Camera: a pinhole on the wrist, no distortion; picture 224 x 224 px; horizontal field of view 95.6 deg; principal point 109.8 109.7 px. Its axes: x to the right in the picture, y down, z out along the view. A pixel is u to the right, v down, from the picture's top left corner.
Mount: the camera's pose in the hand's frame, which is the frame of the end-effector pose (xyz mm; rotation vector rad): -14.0 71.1 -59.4 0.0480 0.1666 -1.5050
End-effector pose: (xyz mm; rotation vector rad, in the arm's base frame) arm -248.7 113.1 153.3 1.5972 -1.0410 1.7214
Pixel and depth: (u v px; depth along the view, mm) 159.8 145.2 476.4
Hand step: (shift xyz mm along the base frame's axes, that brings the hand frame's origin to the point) 351.2 -212.1 230.2
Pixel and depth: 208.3 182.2 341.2
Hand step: 318.0 -53.0 314.4
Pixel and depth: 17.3 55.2 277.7
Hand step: -63.8 -350.0 -200.5
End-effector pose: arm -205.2 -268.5 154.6 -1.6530 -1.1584 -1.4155
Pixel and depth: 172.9 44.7 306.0
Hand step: -71.0 238.5 -224.9
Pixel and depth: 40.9 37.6 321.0
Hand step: 324.0 139.9 -267.7
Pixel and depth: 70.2 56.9 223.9
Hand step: 178.8 94.2 -142.4
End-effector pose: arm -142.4 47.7 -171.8 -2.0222 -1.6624 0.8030
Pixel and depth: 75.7 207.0 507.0
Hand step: -65.9 422.7 -542.2
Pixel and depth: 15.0 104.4 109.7
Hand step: 73.4 -53.0 -144.3
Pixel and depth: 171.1 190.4 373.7
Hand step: -262.7 341.8 -136.3
